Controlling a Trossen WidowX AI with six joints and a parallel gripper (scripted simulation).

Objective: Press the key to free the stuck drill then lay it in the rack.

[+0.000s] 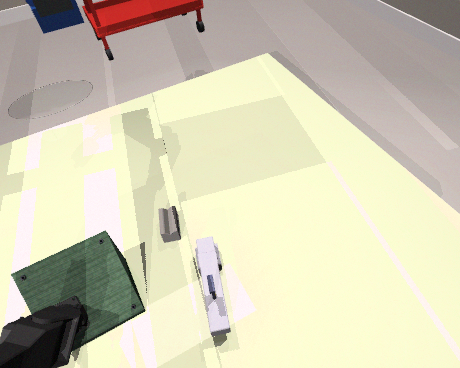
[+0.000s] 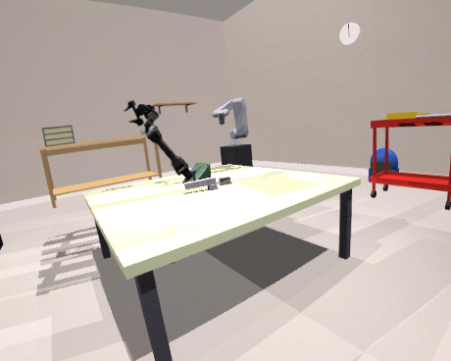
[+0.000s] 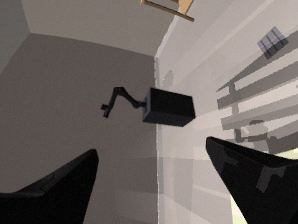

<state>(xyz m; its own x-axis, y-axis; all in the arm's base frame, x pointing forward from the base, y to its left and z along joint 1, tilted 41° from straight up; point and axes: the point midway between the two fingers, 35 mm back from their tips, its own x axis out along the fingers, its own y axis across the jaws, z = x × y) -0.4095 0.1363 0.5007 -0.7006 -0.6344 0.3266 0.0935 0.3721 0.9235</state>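
Right now my gripper tip is 69 cm short of the dark key, 42 cm above it and 15 cm to the right of it. Also, from my gripper tip: long grey block 70 cm ahead, 47 cm below, 18 cm to the left; drill 71 cm ahead, 46 cm below, 20 cm to the left.
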